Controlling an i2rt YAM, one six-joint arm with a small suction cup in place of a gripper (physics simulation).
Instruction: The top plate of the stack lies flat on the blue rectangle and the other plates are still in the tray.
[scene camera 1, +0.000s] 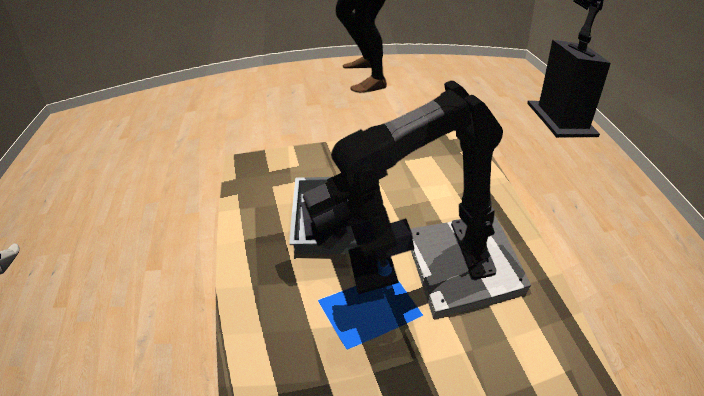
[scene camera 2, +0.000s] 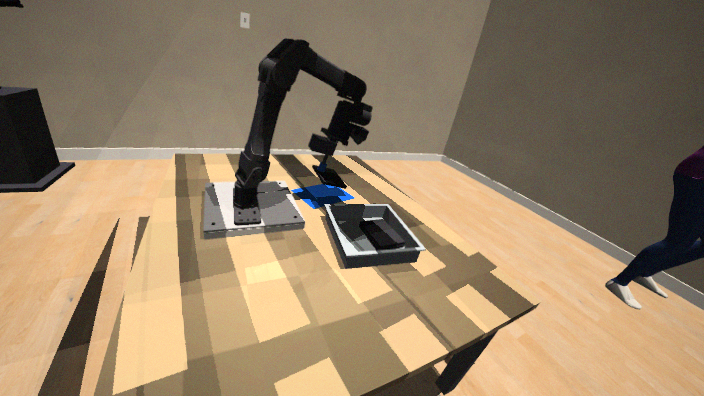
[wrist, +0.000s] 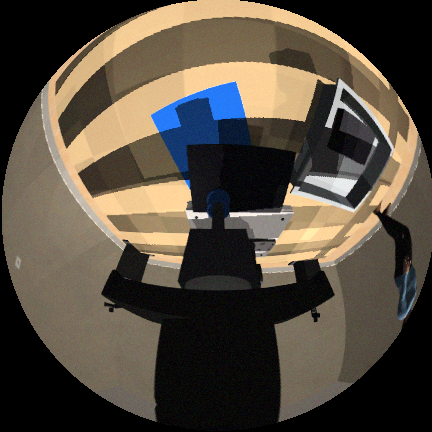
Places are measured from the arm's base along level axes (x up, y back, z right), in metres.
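Where they show: hand, its tool point: (scene camera 1: 386, 273) (scene camera 2: 319, 172) (wrist: 217, 195); arm's base, origin of its link: (scene camera 1: 473, 248) (scene camera 2: 246, 205).
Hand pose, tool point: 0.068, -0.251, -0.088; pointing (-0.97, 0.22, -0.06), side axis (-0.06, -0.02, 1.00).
Things, the pixels of their top centre, and the offset from my tool point, as dx, dy, dz. "spot": a spot on its surface instead.
- thin black plate, centre of its top: (wrist: 242, 190) (scene camera 1: 373, 260) (scene camera 2: 329, 171) +0.017, -0.024, +0.028
- blue rectangle, a spot on its surface: (wrist: 226, 102) spot: -0.099, -0.113, +0.004
- grey tray, centre of its top: (wrist: 358, 164) (scene camera 1: 335, 207) (scene camera 2: 371, 225) -0.049, -0.080, +0.267
My suction cup (scene camera 1: 384, 269) (scene camera 2: 322, 167) (wrist: 218, 200) is blue and holds a thin black plate (scene camera 1: 369, 280) (scene camera 2: 331, 177) (wrist: 250, 175) near one of its edges. The plate hangs in the air above the table, close to the blue rectangle (scene camera 1: 372, 315) (scene camera 2: 322, 195) (wrist: 226, 102). It hides part of the rectangle in the first scene view and in the wrist view. The other dark plates (scene camera 2: 382, 235) (wrist: 352, 137) lie stacked in the grey tray (scene camera 1: 295, 215) (scene camera 2: 380, 259) (wrist: 313, 130). The arm hides most of the tray's inside in the first scene view.
The arm's base plate (scene camera 1: 440, 260) (scene camera 2: 220, 220) (wrist: 240, 220) lies beside the blue rectangle and the tray. A black pedestal (scene camera 1: 575, 87) (scene camera 2: 22, 135) with another arm stands on the floor away from the table. People stand off the table.
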